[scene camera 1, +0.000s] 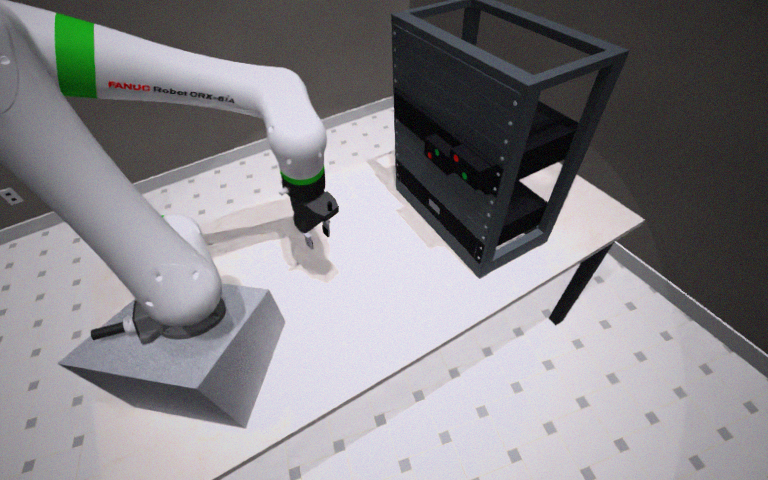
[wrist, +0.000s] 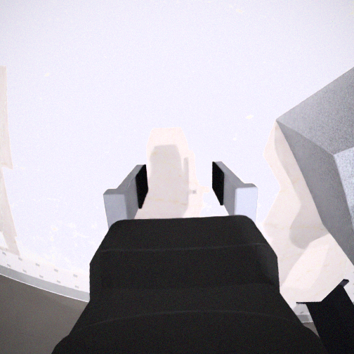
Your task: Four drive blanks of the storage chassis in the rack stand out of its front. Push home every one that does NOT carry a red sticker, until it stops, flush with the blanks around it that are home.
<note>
In view: my gripper (scene camera 1: 318, 240) and a rack (scene camera 1: 468, 125).
My gripper also shows in the wrist view (wrist: 179, 176). The wrist view misses the rack: it is out of frame.
</note>
